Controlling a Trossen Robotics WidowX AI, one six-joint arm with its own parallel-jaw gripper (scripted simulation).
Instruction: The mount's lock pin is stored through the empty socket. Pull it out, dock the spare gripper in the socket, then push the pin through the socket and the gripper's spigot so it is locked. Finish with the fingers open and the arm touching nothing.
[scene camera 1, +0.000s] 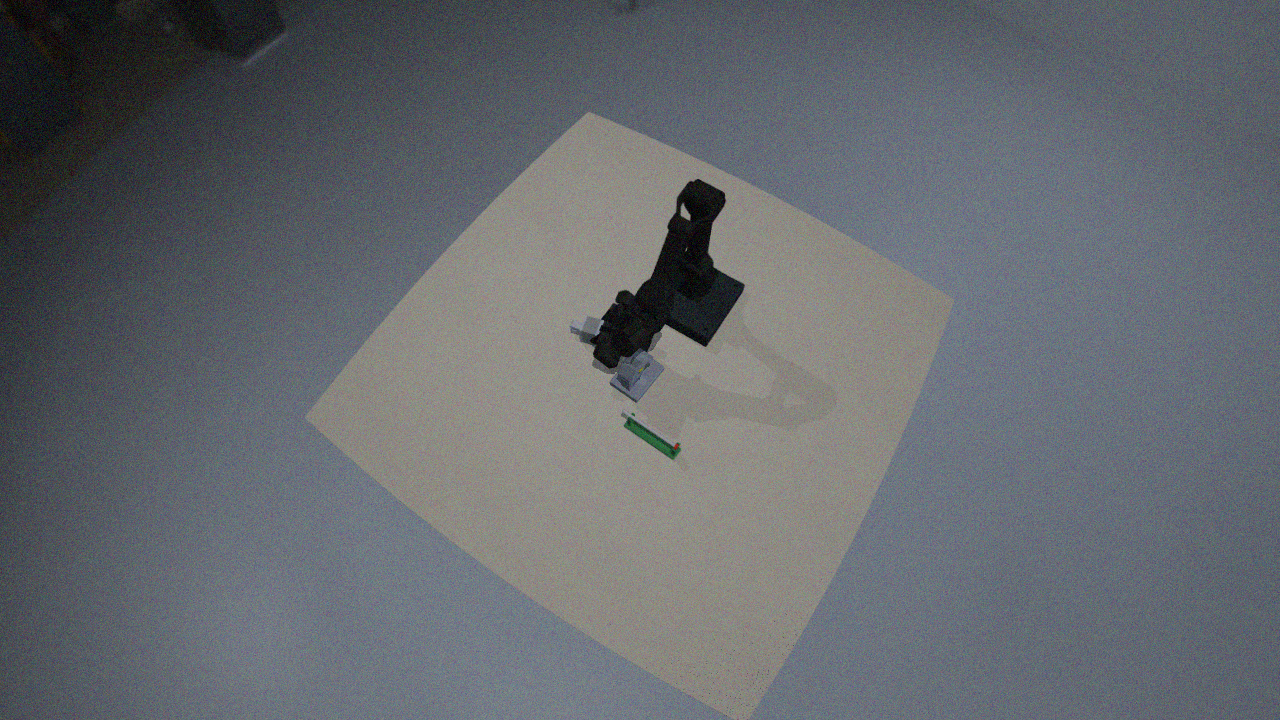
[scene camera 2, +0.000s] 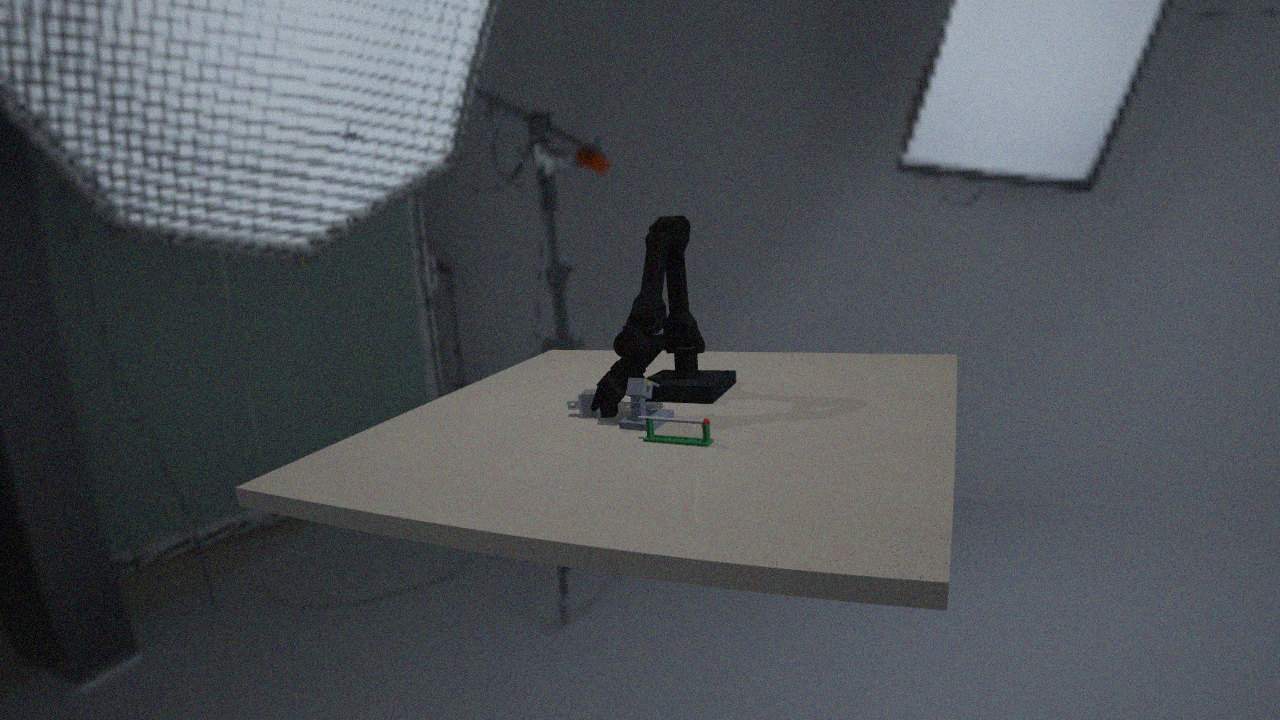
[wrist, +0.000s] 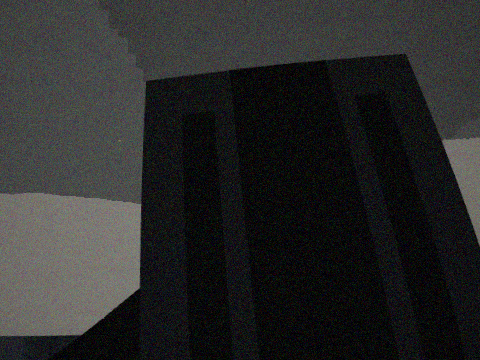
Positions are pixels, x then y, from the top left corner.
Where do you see a spare gripper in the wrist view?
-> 313, 203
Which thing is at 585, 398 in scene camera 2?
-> A spare gripper.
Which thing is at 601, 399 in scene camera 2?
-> My gripper.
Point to my gripper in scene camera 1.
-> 594, 333
